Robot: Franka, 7 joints.
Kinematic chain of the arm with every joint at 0, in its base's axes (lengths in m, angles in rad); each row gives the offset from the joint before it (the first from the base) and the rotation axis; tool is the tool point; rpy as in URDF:
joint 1: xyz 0 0 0.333 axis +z
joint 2: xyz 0 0 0 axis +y
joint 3: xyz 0 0 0.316 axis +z
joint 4: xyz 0.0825 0 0 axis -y
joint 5: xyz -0.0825 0 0.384 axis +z
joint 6: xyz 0 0 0 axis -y
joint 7: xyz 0.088 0 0 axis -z
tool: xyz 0 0 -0.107 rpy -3.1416 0 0
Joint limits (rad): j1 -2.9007..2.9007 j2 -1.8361..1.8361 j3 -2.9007..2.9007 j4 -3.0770..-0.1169 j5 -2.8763..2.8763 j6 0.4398..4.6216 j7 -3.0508..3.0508
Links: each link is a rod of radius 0.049 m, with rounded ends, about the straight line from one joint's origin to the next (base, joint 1, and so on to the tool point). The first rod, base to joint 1, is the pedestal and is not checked.
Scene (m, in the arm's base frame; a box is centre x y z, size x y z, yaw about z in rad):
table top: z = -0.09
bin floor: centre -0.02 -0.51 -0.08 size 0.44 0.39 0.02 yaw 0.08
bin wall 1: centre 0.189 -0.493 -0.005 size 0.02 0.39 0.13 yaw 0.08
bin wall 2: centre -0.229 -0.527 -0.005 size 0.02 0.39 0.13 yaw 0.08
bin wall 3: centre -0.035 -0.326 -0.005 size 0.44 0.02 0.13 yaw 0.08
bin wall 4: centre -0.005 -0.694 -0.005 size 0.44 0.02 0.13 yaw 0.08
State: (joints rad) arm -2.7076 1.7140 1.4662 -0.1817 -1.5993 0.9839 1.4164
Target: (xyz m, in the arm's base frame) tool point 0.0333 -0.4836 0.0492
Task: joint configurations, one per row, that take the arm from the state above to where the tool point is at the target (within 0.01 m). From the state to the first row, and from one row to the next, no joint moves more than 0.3 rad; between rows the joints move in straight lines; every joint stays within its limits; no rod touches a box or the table.
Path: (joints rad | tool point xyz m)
1: -2.5693 1.5309 1.5168 -0.3872 -1.4553 0.9043 1.1214 | -0.5062 -0.5156 0.2146
2: -2.4310 1.3477 1.5673 -0.5928 -1.3114 0.8247 0.8265 | -0.3410 -0.6274 0.3465
3: -2.2927 1.1646 1.6179 -0.7983 -1.1674 0.7452 0.5315 | -0.1405 -0.6583 0.4648
4: -2.1544 0.9815 1.6685 -1.0038 -1.0235 0.6656 0.2365 | 0.0601 -0.6064 0.5548
5: -2.0161 0.7983 1.7191 -1.2094 -0.8795 0.5860 -0.0584 | 0.2279 -0.4863 0.6075
6: -2.0900 1.0059 1.6477 -1.2613 -0.9183 0.5620 0.2365 | 0.1620 -0.5483 0.4974
7: -2.1638 1.2134 1.5763 -1.3132 -0.9572 0.5381 0.5315 | 0.1032 -0.5757 0.3783
8: -2.2376 1.4210 1.5048 -1.3652 -0.9960 0.5141 0.8265 | 0.0588 -0.5705 0.2586
9: -2.3115 1.6285 1.4334 -1.4171 -1.0349 0.4901 1.1214 | 0.0344 -0.5375 0.1464
10: -2.3853 1.8361 1.3620 -1.4690 -1.0737 0.4662 1.4164 | 0.0333 -0.4836 0.0492

